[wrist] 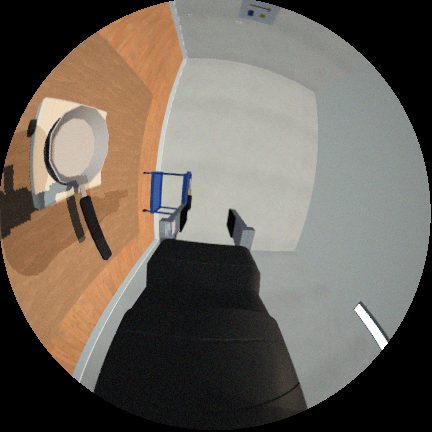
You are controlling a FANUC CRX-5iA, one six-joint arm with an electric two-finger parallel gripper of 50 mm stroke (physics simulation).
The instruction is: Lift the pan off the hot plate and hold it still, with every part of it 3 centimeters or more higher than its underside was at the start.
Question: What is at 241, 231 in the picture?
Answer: The gripper.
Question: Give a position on a grey pan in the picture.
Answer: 78, 142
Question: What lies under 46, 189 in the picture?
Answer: A cream hot plate.
